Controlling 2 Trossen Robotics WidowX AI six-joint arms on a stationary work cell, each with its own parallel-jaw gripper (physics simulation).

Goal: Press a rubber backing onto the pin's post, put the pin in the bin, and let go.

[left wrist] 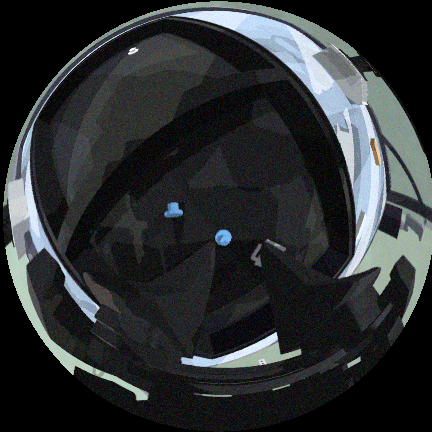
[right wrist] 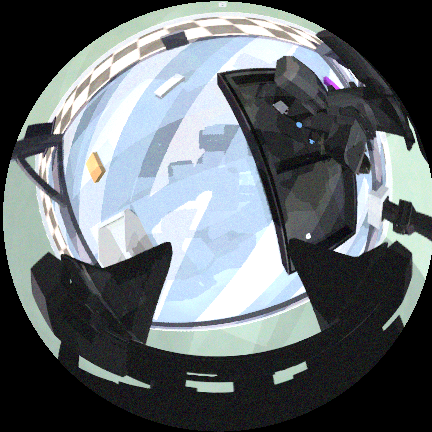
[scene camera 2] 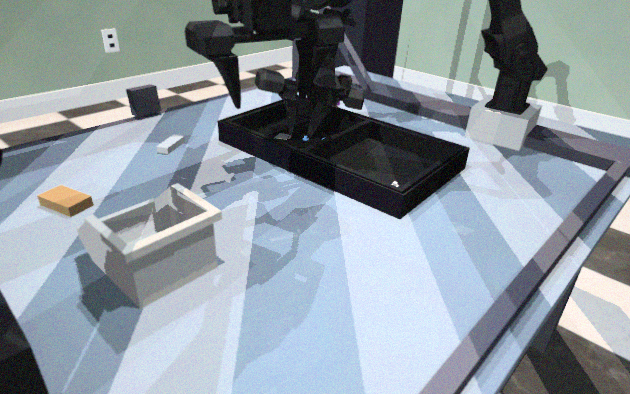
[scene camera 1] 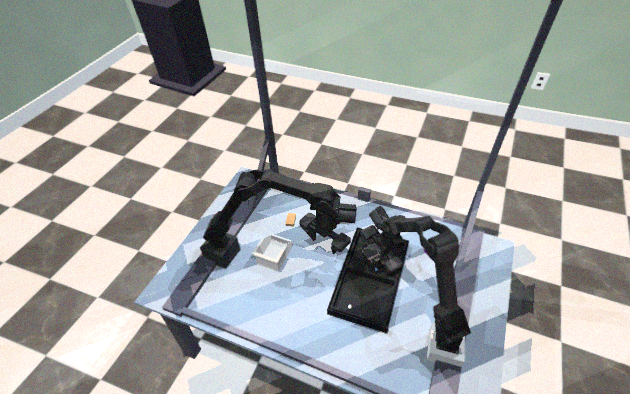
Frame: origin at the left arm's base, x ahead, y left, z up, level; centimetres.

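Where they show: left gripper, between the fingertips: (left wrist: 238,247) (right wrist: 295,118) (scene camera 2: 299,136); right gripper, between the fingertips: (right wrist: 232,247) (scene camera 2: 271,103) (scene camera 1: 324,246); left arm's base, origin of its link: (right wrist: 384,207) (scene camera 2: 507,106) (scene camera 1: 447,341); right arm's base, origin of its link: (scene camera 1: 218,242).
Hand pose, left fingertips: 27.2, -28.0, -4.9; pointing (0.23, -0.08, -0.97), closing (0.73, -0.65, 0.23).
Things, the pixels of their top centre, and the offset from my left fingertips, as dx, dy, dz. "spot": a spot on its surface instead.
- grey pin, centre of its top: (left wrist: 272,259) (right wrist: 283,105) (scene camera 2: 283,131) +1.3, -2.6, +0.5
- black tray, centre of its top: (left wrist: 136,132) (scene camera 2: 338,133) (right wrist: 322,163) (scene camera 1: 370,272) +0.2, +8.4, +2.9
- blue rubber backing, centre of its top: (left wrist: 224,240) (scene camera 2: 305,136) (right wrist: 300,123) -0.3, +1.2, +0.3
- blue backing, centre of its top: (left wrist: 171,211) (right wrist: 313,140) -1.3, +4.7, +0.6
- whitish open bin, a spot on its surface: (scene camera 2: 175,265) spot: +39.0, +13.8, +2.2
- small white piece, centre of its top: (scene camera 2: 395,182) (scene camera 1: 349,305) +5.0, +21.9, +0.3
- orange block, centre of its top: (scene camera 2: 64,195) (right wrist: 92,166) (left wrist: 377,151) (scene camera 1: 290,218) +37.2, -10.5, +0.5
- white bar, centre of its top: (scene camera 2: 170,141) (left wrist: 360,229) (right wrist: 168,83) +16.5, -15.1, +0.2
- purple object, centre of its top: (right wrist: 333,85) -20.5, -8.1, +0.4
A grey pin (scene camera 2: 283,136) (left wrist: 257,256) (right wrist: 280,106) lies in one compartment of the black tray (scene camera 1: 357,321) (scene camera 2: 350,192). A finger hides part of it in the left wrist view; its post is unclear. A blue rubber backing (scene camera 2: 305,138) (left wrist: 223,237) (right wrist: 299,124) is beside it, and another blue backing (left wrist: 173,210) (right wrist: 311,141) lies farther off. My left gripper (scene camera 2: 300,134) (left wrist: 238,247) is partly open, fingertips low by the nearer backing, holding nothing. My right gripper (scene camera 1: 321,244) (right wrist: 232,247) is wide open and empty above the table. A whitish open bin (scene camera 1: 270,258) (scene camera 2: 175,265) stands on the table.
A small white piece (scene camera 1: 349,306) (scene camera 2: 395,183) (left wrist: 132,50) lies in the tray's other compartment. An orange block (scene camera 1: 290,219) (scene camera 2: 65,200) and a white bar (scene camera 2: 171,144) (right wrist: 170,86) lie on the table. A purple object (right wrist: 330,82) shows behind the left arm.
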